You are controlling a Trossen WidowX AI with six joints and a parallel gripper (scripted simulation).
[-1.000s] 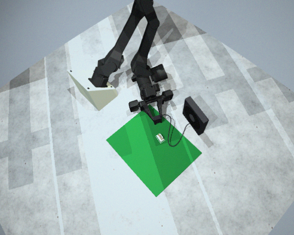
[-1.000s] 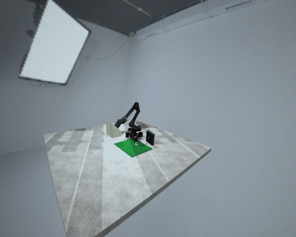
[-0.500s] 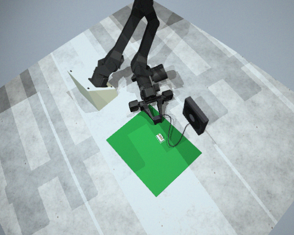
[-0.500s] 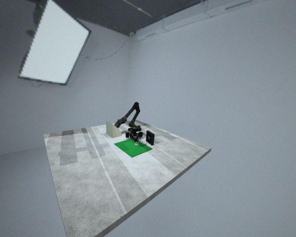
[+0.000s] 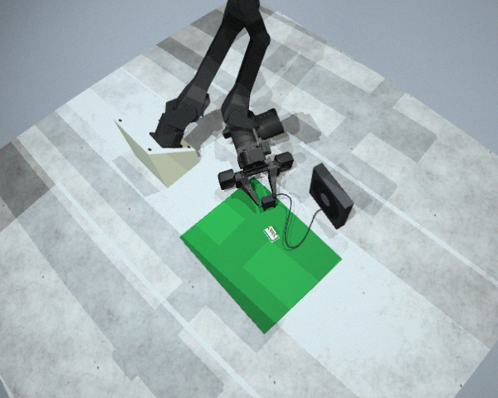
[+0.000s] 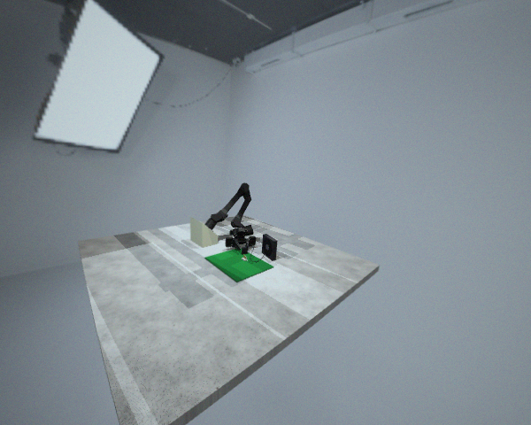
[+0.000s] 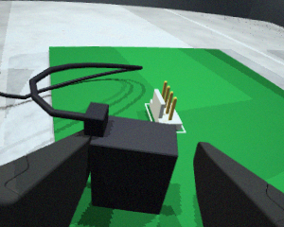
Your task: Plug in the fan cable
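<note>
Right now the black plug is 1 cm to the left of my gripper tip and 1 cm below it. The rest, counted from my gripper tip: white four-pin fan header 6 cm ahead, 4 cm to the right, 3 cm below; then green board 6 cm ahead, 8 cm to the right, 5 cm below; then black cable 1 cm ahead, 2 cm to the left.
</note>
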